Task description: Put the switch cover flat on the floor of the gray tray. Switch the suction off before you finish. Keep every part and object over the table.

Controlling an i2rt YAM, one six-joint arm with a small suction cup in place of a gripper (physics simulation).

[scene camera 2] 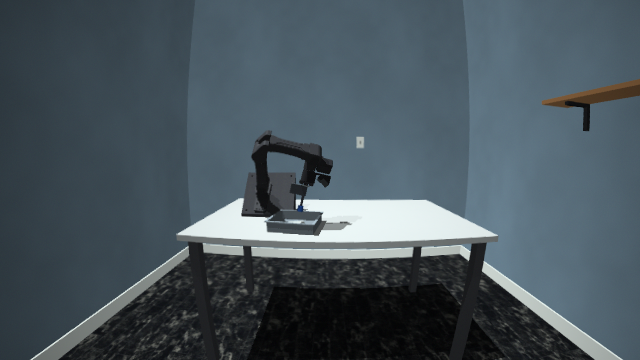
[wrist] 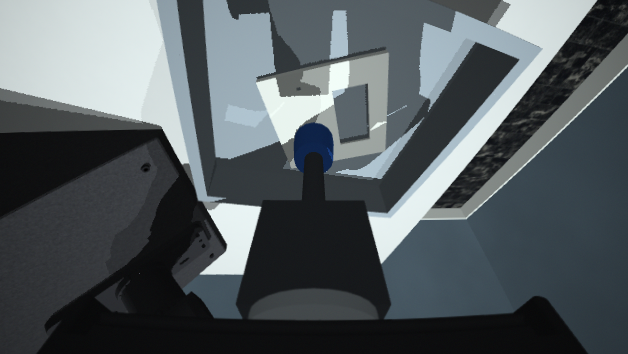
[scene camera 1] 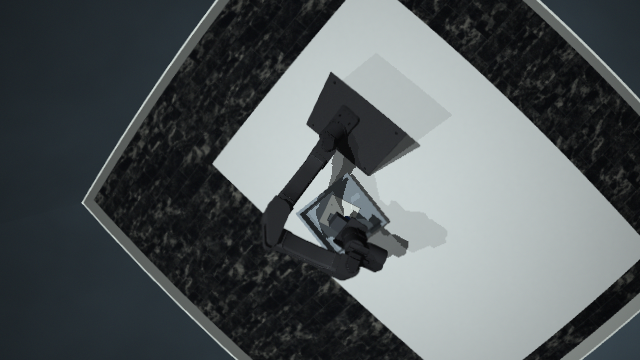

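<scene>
The switch cover [scene camera 1: 328, 210] [wrist: 378, 100] is a thin, pale cream plate with a rectangular opening and a small screw hole. It lies inside the gray tray [scene camera 1: 369, 197] [scene camera 2: 292, 227] [wrist: 447, 125], and looks flat on the tray floor. Shadows and bright patches fall across it. My gripper [scene camera 1: 347, 218] [scene camera 2: 300, 208] [wrist: 313, 145], a small blue suction cup on a dark stem, holds nothing. It hangs above the tray, apart from the cover, and hides a lower part of the cover in the wrist view. In scene camera 1 the arm covers part of the tray and the cover.
A dark tilted panel [scene camera 1: 360, 122] [scene camera 2: 285, 186] [wrist: 80, 215] stands behind the tray beside the arm's base. The tray stands on the white table [scene camera 1: 500, 225] [scene camera 2: 400, 220], near one table edge. A wooden shelf [scene camera 2: 600, 94] is on the right wall, away from the table.
</scene>
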